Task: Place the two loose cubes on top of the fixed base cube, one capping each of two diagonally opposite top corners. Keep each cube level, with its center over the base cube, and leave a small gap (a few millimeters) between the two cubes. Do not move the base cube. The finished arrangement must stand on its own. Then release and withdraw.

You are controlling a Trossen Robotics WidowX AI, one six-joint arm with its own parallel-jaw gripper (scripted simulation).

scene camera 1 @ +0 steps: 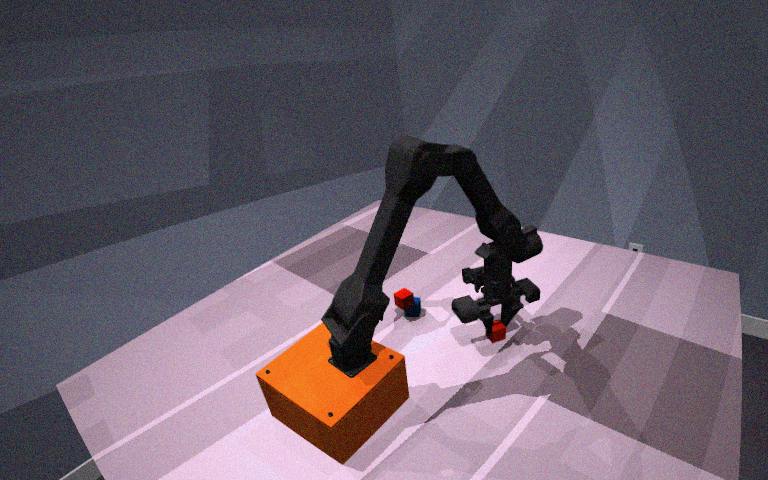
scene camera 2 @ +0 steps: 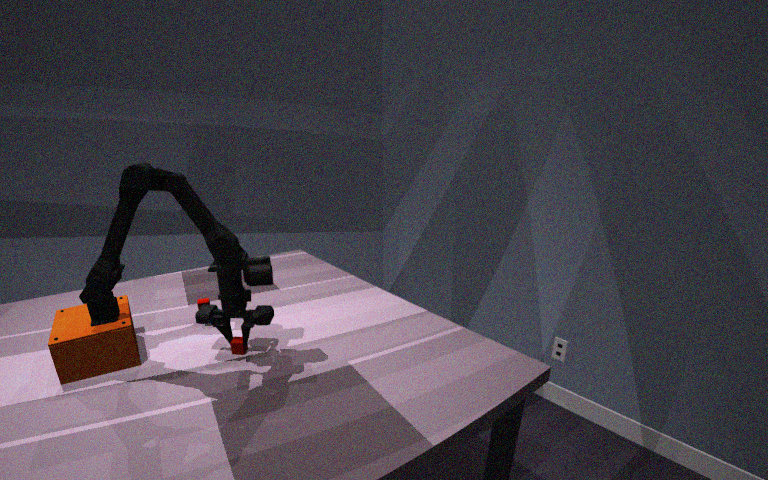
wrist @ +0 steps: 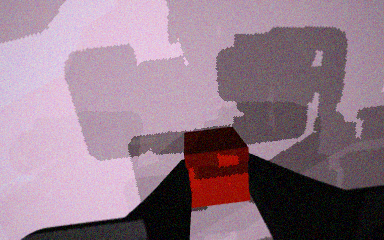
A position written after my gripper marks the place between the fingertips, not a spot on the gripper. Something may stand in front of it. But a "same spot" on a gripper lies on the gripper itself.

my gripper: scene camera 1; scene camera 2; wrist 214,162
same spot on my gripper: [scene camera 1: 509,309] = [scene camera 2: 242,323]
